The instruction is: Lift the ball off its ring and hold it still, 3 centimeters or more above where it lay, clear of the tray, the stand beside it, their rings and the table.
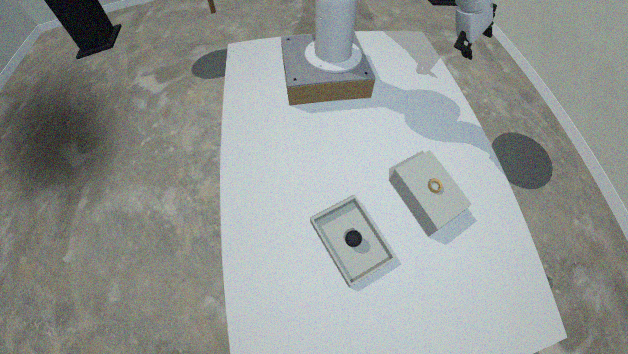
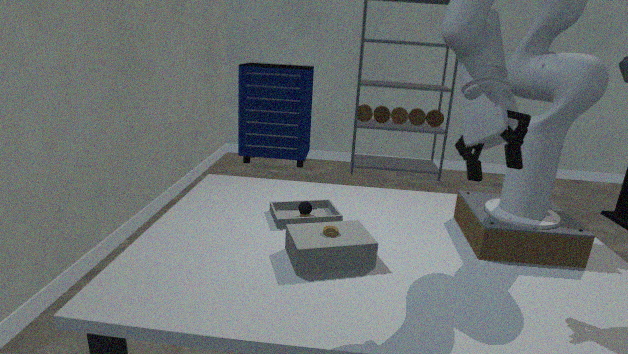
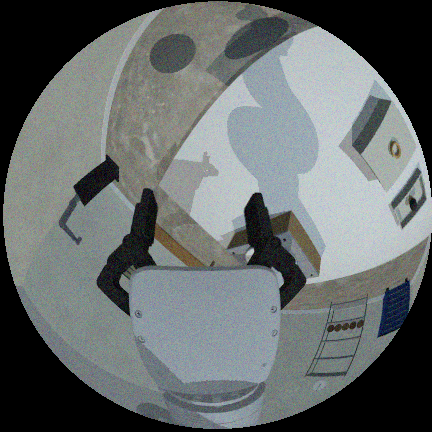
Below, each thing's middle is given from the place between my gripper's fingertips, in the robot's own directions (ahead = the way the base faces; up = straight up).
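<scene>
The shallow grey tray (image 1: 356, 263) is far ahead of my hand, far to the right of it and far below it. Then I see the grey stand (image 2: 313, 248), which is 27 cm ahead of my hand, 20 cm to the right of it and 25 cm below it. Going by their middles, of the things named here the grey stand is the nearest to my hand.
</scene>
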